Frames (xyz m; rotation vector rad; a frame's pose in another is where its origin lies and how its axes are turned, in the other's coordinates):
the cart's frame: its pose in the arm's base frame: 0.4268 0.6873 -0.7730 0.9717 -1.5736 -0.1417
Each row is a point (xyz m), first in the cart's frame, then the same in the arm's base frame.
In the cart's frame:
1: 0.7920 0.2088 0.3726
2: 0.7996 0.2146 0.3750
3: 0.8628 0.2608 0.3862
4: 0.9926 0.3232 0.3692
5: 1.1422 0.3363 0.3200
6: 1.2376 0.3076 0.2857
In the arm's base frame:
1: 0.0571 0.1560 -0.1479
2: 0.0527 0.1538 -0.1394
3: 0.0246 0.1382 -0.0671
4: 0.0176 0.1019 0.0731
5: 0.0643 0.0349 0.2084
6: 0.1150 -0.0304 0.2737

